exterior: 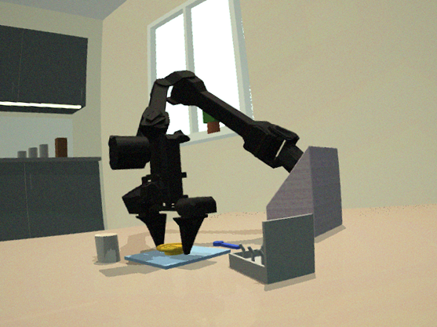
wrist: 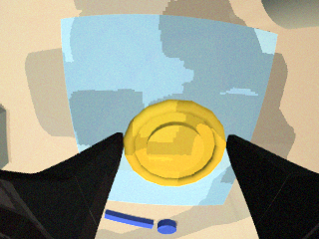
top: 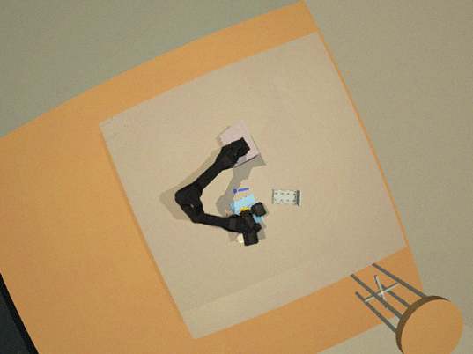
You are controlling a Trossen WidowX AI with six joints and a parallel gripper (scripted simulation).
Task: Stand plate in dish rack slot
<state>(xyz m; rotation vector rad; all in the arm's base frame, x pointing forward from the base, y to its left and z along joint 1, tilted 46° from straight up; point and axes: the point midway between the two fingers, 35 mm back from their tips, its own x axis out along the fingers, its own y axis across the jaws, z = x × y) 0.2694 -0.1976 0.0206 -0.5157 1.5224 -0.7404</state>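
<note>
Right now the grey dish rack is 4 cm ahead of my gripper tip, 22 cm to the left of it and 2 cm above it. Also, from my gripper tip: blue utensil: 11 cm behind, 4 cm to the left; white cup: 9 cm ahead, 8 cm to the right, 2 cm above; yellow plate: 1 cm above.
</note>
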